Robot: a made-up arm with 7 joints.
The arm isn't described. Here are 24 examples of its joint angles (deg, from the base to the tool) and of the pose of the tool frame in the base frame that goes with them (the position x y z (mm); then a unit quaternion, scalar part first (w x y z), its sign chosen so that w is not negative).
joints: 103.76 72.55 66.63 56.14 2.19 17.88 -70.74
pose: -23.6 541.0 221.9 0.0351 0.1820 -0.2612 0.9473
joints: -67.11 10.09 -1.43 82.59 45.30 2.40 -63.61
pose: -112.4 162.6 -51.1 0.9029 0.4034 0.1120 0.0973
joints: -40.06 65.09 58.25 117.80 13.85 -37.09 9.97
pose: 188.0 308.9 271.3 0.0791 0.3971 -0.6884 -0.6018
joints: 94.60 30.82 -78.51 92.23 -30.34 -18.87 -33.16
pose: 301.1 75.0 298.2 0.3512 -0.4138 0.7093 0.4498
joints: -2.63 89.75 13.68 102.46 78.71 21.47 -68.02
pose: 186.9 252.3 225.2 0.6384 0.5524 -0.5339 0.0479
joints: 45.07 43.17 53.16 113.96 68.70 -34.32 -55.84
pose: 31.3 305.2 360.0 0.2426 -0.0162 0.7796 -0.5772
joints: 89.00 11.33 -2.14 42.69 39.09 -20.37 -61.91
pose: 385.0 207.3 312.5 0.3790 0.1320 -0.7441 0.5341
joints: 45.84 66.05 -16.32 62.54 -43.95 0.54 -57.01
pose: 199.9 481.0 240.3 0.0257 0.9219 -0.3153 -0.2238
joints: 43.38 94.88 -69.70 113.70 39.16 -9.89 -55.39
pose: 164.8 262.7 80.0 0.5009 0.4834 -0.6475 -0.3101
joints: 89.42 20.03 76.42 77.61 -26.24 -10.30 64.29
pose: 196.2 466.9 187.3 0.1895 0.4262 -0.8844 -0.0142
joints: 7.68 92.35 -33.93 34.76 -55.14 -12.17 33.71
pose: 82.3 579.3 267.6 0.4819 0.1864 0.4631 -0.7201
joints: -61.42 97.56 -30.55 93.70 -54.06 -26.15 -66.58
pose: 91.9 369.2 2.5 0.1300 0.0129 -0.5329 -0.8361
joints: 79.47 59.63 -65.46 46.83 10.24 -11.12 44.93
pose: 299.3 436.4 179.4 0.5208 0.2508 -0.4008 -0.7108
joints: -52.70 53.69 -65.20 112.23 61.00 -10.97 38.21
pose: -129.3 88.3 65.8 0.6516 -0.7219 -0.2206 -0.0751
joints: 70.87 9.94 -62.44 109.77 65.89 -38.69 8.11
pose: 110.5 -41.6 235.5 0.0950 0.4932 0.8251 0.2587
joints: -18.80 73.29 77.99 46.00 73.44 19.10 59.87
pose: 65.9 516.8 252.6 0.4049 0.0881 -0.9050 -0.0963
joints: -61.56 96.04 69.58 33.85 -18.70 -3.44 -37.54
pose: 100.0 574.6 304.3 0.2953 0.8807 -0.0743 -0.3629
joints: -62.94 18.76 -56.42 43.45 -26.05 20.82 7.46
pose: -302.0 238.9 -13.0 0.5250 -0.3936 0.2536 -0.7108
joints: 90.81 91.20 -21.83 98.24 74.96 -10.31 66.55
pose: 111.8 272.9 383.8 0.0427 -0.1854 0.7077 0.6804
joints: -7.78 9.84 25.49 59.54 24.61 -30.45 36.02
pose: 117.2 289.6 -118.7 0.6442 0.0902 -0.7485 -0.1289
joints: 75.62 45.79 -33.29 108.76 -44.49 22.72 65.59
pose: 193.7 222.7 360.9 0.2822 0.5515 -0.3327 -0.7110
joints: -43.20 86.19 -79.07 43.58 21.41 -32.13 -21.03
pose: -104.6 545.8 106.7 0.6128 0.0243 0.1153 -0.7814
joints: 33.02 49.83 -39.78 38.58 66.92 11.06 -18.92
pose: 221.0 361.8 -23.4 0.8695 0.2873 -0.4018 0.0068
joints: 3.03 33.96 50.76 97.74 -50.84 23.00 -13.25
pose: 61.4 449.3 182.9 0.4689 0.8579 -0.1937 -0.0818
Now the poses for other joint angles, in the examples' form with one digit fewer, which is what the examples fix.
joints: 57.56 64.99 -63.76 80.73 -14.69 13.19 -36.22
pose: 279 337 143 0.239 0.709 -0.447 -0.490
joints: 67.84 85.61 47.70 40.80 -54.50 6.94 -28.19
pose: -95 568 225 0.293 0.892 -0.097 0.330
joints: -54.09 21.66 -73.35 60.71 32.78 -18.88 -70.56
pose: -282 103 -9 0.923 0.141 -0.047 -0.356
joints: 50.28 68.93 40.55 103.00 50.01 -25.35 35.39
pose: 45 316 402 0.255 -0.454 0.786 0.334
